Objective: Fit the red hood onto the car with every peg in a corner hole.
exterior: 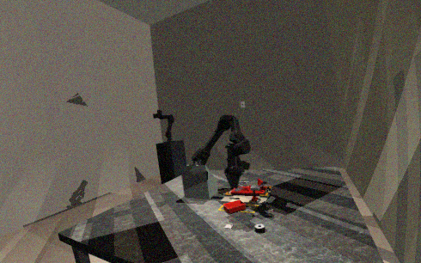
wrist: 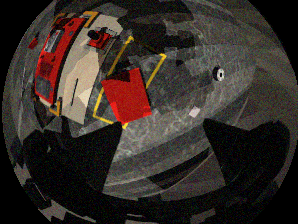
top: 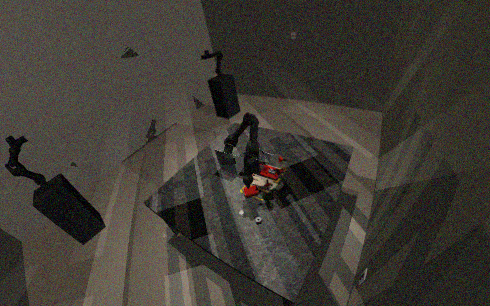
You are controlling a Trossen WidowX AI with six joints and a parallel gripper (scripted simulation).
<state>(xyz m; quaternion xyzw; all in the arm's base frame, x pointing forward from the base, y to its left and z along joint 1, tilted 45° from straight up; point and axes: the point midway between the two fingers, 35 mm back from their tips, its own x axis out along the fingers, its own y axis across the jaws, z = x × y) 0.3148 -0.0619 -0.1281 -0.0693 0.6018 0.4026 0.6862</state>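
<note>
My gripper tip is now 20 mm past the red hood, 30 mm to the right of it and 100 mm above it.
</note>
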